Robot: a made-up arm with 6 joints. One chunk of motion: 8 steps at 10 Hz.
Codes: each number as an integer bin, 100 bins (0 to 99) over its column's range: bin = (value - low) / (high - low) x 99, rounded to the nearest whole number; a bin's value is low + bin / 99 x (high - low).
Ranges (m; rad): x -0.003..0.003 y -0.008..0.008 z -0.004..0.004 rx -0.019..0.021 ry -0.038..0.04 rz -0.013..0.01
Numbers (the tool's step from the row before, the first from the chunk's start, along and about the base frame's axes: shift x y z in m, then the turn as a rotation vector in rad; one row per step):
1: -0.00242 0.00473 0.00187 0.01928 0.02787 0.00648
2: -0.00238 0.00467 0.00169 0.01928 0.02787 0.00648
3: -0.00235 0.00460 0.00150 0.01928 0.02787 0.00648
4: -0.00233 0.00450 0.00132 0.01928 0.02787 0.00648
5: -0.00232 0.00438 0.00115 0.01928 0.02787 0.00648
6: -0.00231 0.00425 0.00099 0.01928 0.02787 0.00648
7: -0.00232 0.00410 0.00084 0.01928 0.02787 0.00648
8: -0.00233 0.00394 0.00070 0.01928 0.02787 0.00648
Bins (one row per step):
1: 10 79 73 95 84 84
2: 10 78 70 95 84 84
3: 11 78 68 95 84 84
4: 11 77 66 95 84 84
5: 11 77 64 95 84 84
6: 11 76 62 95 84 84
7: 11 75 60 95 84 84
8: 11 74 58 95 84 84

